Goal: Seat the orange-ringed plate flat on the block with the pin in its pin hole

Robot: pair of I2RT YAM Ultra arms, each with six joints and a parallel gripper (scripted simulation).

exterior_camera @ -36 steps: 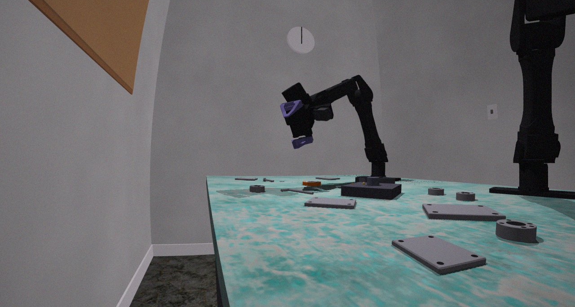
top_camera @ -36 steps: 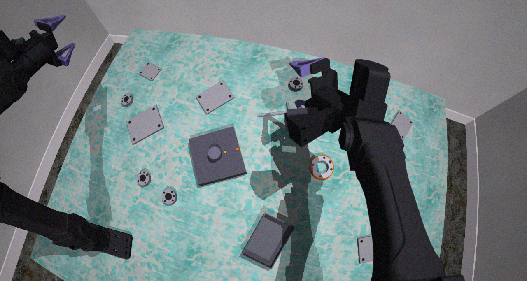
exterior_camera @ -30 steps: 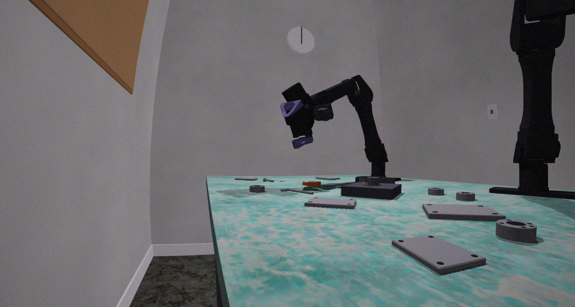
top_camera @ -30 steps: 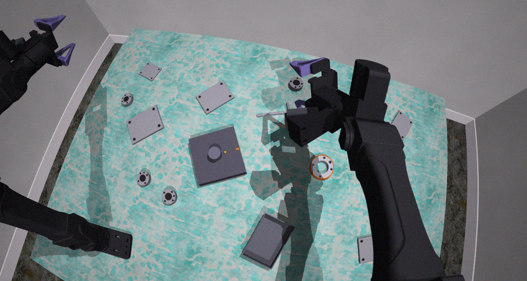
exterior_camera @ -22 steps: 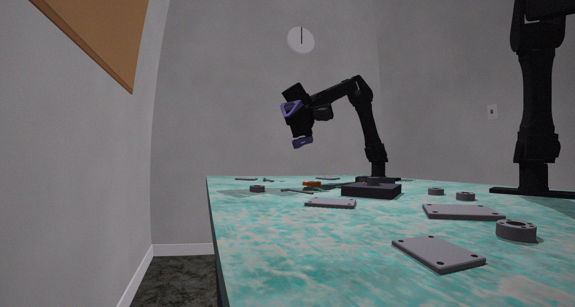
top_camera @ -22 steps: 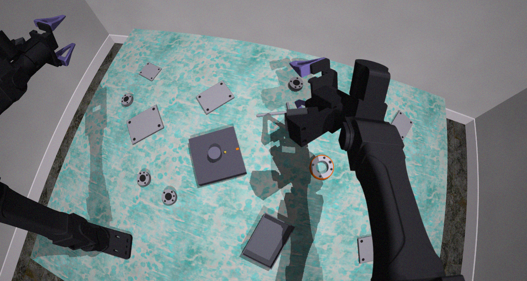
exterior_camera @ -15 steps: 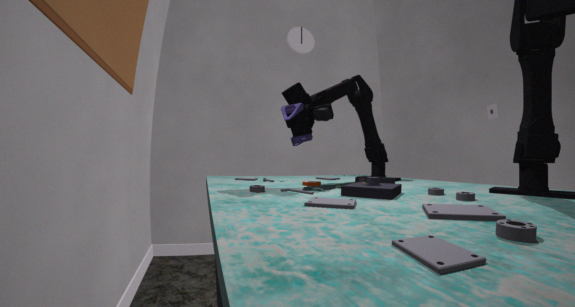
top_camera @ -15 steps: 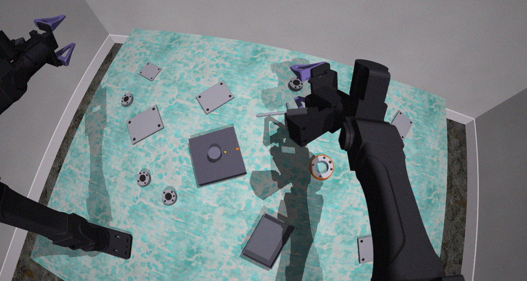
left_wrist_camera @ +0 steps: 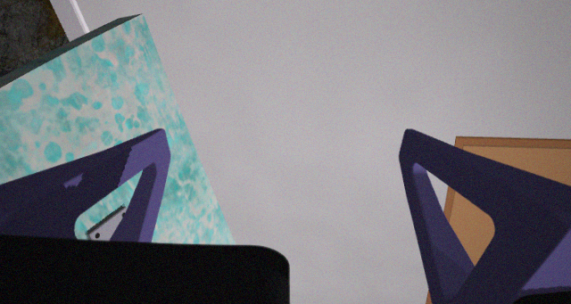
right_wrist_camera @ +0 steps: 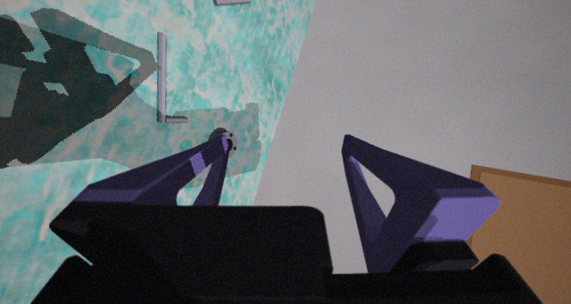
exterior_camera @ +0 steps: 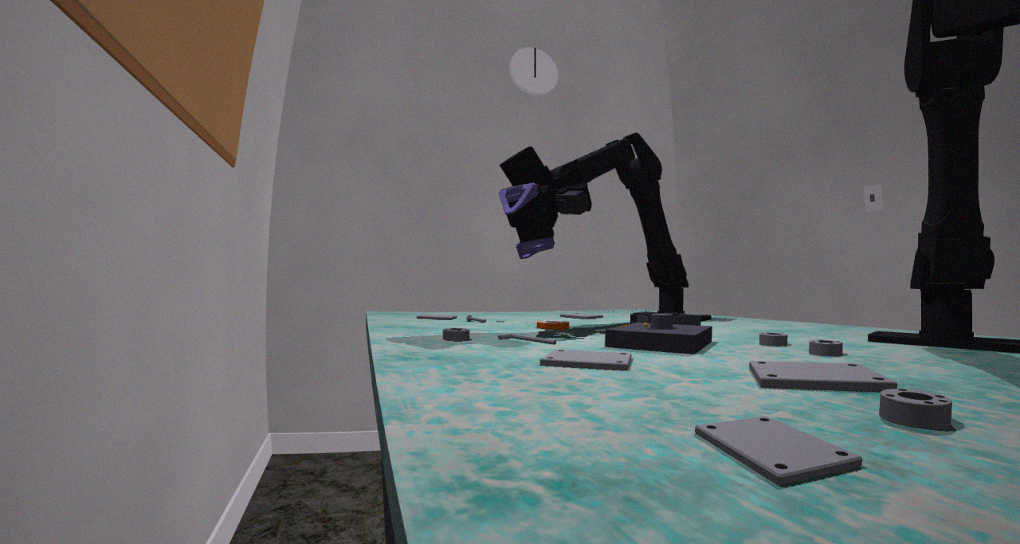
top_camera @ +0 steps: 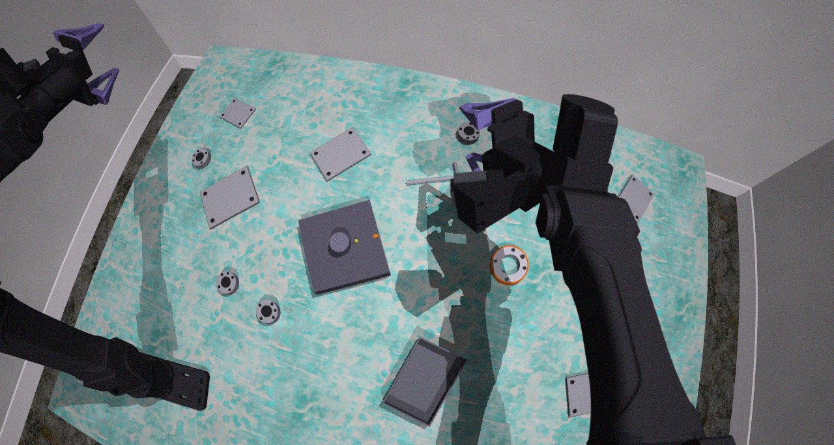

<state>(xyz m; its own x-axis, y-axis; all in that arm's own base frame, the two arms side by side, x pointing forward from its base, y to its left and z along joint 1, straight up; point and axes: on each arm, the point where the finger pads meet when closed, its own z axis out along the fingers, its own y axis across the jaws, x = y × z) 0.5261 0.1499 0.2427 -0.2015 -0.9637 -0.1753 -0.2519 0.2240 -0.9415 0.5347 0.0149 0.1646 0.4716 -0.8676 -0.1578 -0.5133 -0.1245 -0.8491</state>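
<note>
Right now the plate is 12 cm behind my right hand, 11 cm to the right of it and 16 cm below it. Round my right hand: l-shaped key 1 cm ahead, 3 cm to the left, 16 cm below; dark block 15 cm behind, 13 cm to the left, 14 cm below; dark tray 33 cm behind, 3 cm to the right, 16 cm below.
</note>
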